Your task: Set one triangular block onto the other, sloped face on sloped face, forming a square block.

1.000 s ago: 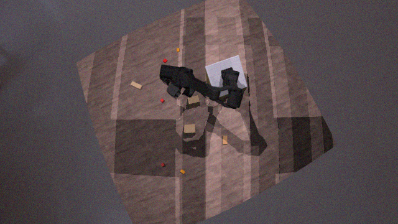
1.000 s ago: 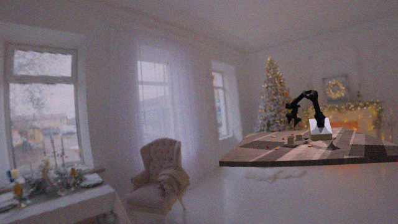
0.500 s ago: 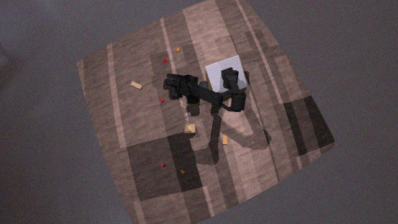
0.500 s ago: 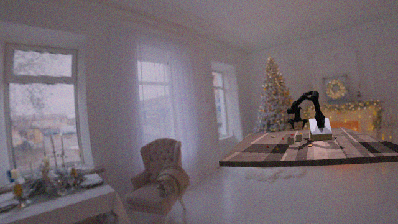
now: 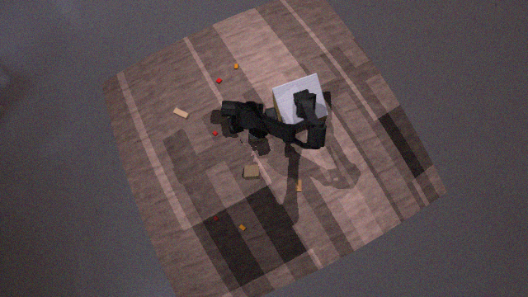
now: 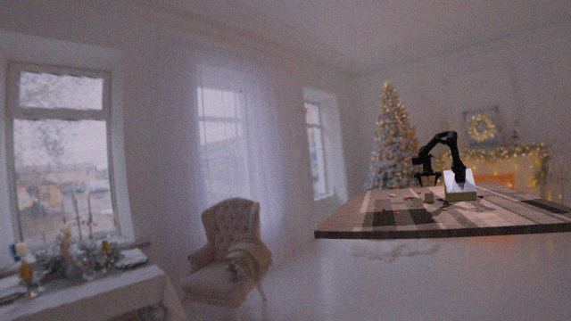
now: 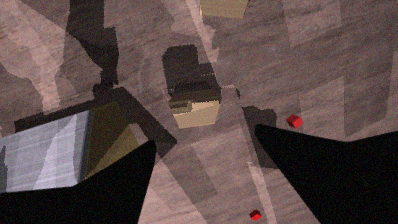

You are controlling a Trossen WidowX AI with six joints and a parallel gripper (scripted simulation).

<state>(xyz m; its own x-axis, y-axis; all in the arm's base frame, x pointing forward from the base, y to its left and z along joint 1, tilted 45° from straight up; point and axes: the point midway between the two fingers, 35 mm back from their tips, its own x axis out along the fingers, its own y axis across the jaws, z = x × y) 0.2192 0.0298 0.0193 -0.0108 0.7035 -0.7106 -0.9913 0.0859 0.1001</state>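
Right now the triangular block is 10 mm to the left of my gripper tip and 80 mm below it. Round my gripper tip: tan bar: 90 mm behind, 270 mm to the left, 90 mm below.
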